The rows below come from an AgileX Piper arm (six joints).
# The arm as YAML. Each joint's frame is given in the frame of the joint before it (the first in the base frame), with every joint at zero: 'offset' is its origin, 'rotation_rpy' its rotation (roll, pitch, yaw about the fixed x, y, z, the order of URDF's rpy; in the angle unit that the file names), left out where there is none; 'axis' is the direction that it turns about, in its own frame. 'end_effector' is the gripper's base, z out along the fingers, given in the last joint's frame.
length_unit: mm
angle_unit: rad
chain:
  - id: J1
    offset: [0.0, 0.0, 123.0]
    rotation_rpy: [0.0, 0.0, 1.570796]
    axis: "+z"
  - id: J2
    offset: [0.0, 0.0, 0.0]
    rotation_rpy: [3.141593, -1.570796, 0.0]
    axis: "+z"
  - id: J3
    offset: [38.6, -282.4, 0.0]
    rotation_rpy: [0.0, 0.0, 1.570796]
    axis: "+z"
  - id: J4
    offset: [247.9, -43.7, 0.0]
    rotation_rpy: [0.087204, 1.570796, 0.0]
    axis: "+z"
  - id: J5
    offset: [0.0, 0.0, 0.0]
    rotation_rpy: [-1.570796, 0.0, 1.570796]
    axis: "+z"
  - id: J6
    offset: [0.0, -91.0, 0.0]
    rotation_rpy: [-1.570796, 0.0, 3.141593]
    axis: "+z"
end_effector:
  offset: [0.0, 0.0, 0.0]
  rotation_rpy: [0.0, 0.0, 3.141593]
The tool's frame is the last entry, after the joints.
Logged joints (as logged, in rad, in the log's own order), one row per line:
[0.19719, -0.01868, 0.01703, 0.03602, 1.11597, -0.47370]
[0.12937, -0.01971, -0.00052, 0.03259, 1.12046, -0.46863]
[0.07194, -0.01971, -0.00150, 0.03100, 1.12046, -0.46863]
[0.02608, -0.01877, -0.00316, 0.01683, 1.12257, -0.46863]
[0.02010, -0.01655, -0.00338, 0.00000, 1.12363, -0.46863]
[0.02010, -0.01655, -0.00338, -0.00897, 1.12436, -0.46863]
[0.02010, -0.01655, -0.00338, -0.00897, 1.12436, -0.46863]
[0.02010, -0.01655, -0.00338, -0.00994, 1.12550, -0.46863]
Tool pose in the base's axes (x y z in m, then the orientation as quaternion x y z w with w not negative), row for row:
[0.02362, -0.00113, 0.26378, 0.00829, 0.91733, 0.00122, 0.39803]
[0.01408, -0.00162, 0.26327, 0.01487, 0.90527, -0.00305, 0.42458]
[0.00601, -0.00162, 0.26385, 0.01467, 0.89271, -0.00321, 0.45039]
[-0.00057, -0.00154, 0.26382, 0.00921, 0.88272, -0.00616, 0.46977]
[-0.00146, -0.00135, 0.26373, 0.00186, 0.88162, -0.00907, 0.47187]
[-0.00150, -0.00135, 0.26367, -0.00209, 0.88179, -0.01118, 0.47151]
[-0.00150, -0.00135, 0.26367, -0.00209, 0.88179, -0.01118, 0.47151]
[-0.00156, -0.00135, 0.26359, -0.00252, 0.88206, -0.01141, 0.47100]
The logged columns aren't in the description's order. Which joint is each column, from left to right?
Columns, left to right: J2, J4, J1, J6, J5, J3.
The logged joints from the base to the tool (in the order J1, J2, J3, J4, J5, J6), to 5 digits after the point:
[0.01703, 0.19719, -0.47370, -0.01868, 1.11597, 0.03602]
[-0.00052, 0.12937, -0.46863, -0.01971, 1.12046, 0.03259]
[-0.00150, 0.07194, -0.46863, -0.01971, 1.12046, 0.03100]
[-0.00316, 0.02608, -0.46863, -0.01877, 1.12257, 0.01683]
[-0.00338, 0.02010, -0.46863, -0.01655, 1.12363, 0.00000]
[-0.00338, 0.02010, -0.46863, -0.01655, 1.12436, -0.00897]
[-0.00338, 0.02010, -0.46863, -0.01655, 1.12436, -0.00897]
[-0.00338, 0.02010, -0.46863, -0.01655, 1.12550, -0.00994]

